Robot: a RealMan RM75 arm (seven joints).
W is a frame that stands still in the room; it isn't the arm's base.
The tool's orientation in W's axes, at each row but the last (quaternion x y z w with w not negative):
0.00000, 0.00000, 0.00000, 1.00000
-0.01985, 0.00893, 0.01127, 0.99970
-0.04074, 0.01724, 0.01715, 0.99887
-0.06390, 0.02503, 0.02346, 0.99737
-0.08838, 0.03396, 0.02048, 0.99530
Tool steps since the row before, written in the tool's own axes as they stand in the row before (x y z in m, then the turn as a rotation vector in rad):
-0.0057, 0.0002, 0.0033, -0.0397, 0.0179, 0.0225
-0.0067, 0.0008, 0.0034, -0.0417, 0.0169, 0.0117
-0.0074, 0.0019, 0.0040, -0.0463, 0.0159, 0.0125
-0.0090, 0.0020, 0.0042, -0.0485, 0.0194, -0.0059
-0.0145, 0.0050, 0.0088, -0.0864, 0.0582, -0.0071
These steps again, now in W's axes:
-0.0057, 0.0002, 0.0033, -0.0397, 0.0179, 0.0225
-0.0067, 0.0008, 0.0035, -0.0419, 0.0164, 0.0118
-0.0073, 0.0020, 0.0041, -0.0464, 0.0153, 0.0128
-0.0089, 0.0021, 0.0044, -0.0496, 0.0163, -0.0057
-0.0141, 0.0060, 0.0088, -0.0893, 0.0530, -0.0110

